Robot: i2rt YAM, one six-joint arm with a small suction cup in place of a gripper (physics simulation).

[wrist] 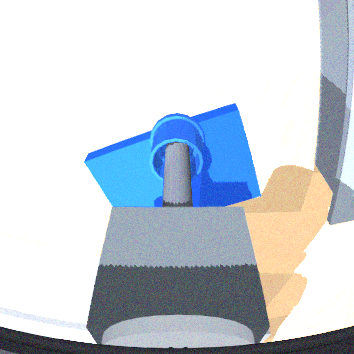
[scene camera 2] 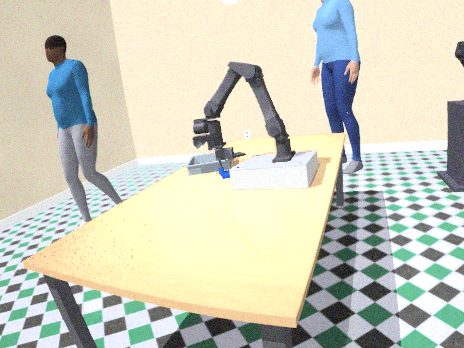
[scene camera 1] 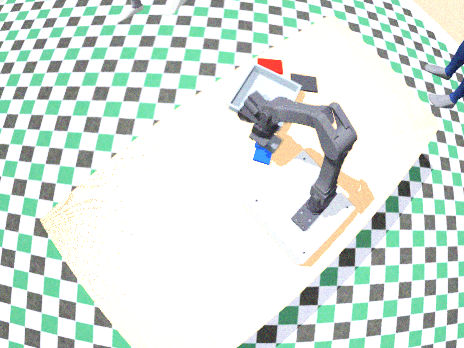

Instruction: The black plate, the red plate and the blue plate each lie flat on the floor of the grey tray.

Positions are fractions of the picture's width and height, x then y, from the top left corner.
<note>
My suction cup (wrist: 0.48, 0.36) is stuck to a blue plate (wrist: 0.64, 0.50), which still rests on the table. A grey tray (scene camera 1: 0.58, 0.24) rests on the table.
The grey tray also shows in the wrist view (wrist: 0.92, 0.45).
</note>
